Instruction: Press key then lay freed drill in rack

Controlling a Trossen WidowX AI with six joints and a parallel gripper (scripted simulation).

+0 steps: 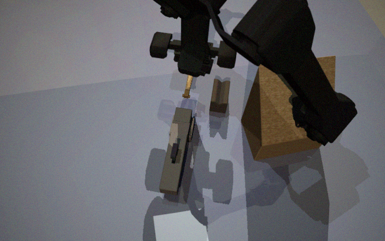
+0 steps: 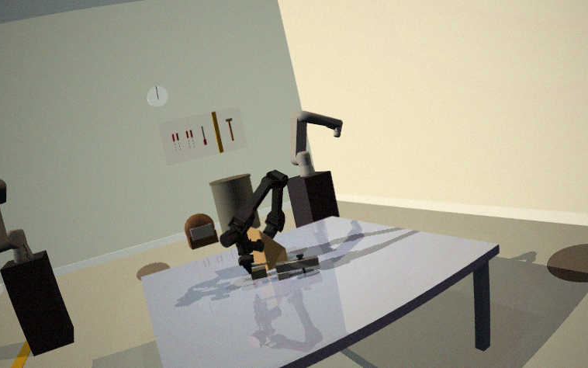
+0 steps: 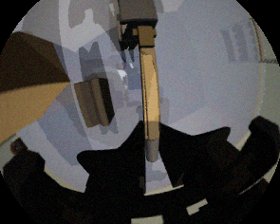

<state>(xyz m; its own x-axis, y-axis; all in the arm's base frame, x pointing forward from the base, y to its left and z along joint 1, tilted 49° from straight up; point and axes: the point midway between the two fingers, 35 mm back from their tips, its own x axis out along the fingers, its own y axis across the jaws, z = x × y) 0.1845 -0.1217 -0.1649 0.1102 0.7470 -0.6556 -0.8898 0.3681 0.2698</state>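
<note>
The drill is 4 cm to the left of my gripper tip, 3 cm above it and 2 cm ahead of it. The rest, counted from my gripper tip: dark key: 20 cm to the left, 10 cm ahead; then rack: 6 cm to the left, 5 cm behind, 3 cm below.
</note>
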